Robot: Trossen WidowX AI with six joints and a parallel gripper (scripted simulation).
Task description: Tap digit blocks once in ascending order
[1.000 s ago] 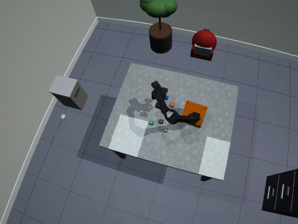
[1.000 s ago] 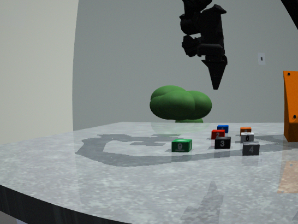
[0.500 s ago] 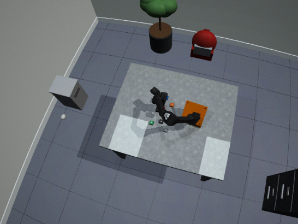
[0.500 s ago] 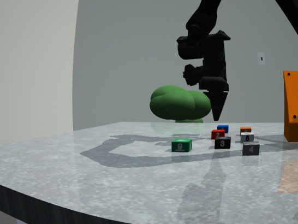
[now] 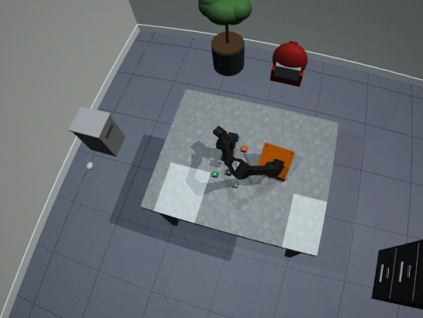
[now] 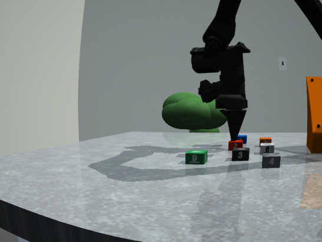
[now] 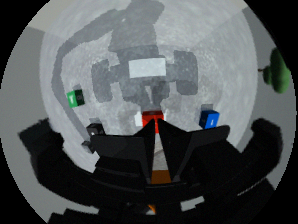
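Now: the red 2 block 1 cm behind my gripper tip and 1 cm below it. The rest, counted from my gripper tip: orange block 8 cm behind, 6 cm to the right, 1 cm below; then white 6 block 9 cm behind, 6 cm to the left, 1 cm below; then blue 1 block 11 cm to the right, 1 cm below.
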